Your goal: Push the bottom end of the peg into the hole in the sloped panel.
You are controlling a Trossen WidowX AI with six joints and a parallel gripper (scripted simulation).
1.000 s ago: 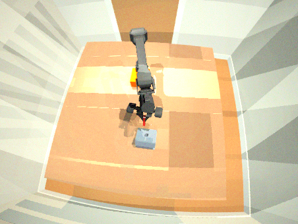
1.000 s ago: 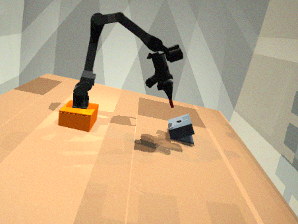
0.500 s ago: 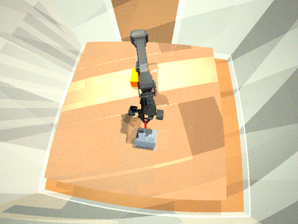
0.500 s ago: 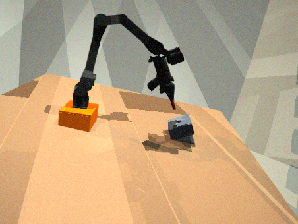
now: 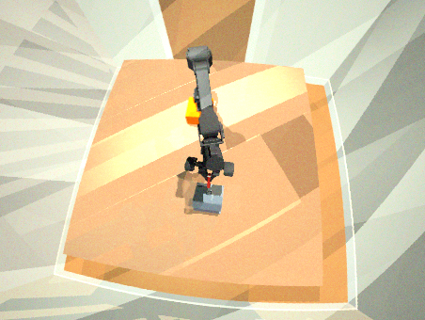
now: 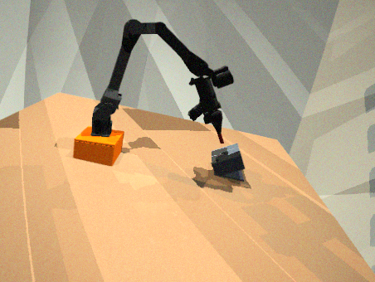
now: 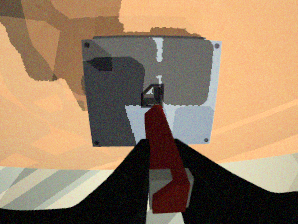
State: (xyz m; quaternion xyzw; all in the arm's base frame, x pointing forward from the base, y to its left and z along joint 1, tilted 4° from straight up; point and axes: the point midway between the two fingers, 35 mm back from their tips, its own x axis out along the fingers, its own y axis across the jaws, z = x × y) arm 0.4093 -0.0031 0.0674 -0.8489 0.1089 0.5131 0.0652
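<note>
The grey sloped panel is 100 mm below my gripper tip, 50 mm ahead of it and 10 mm to the right of it. Round my gripper tip: dark red peg (10 mm behind, 10 mm above).
</note>
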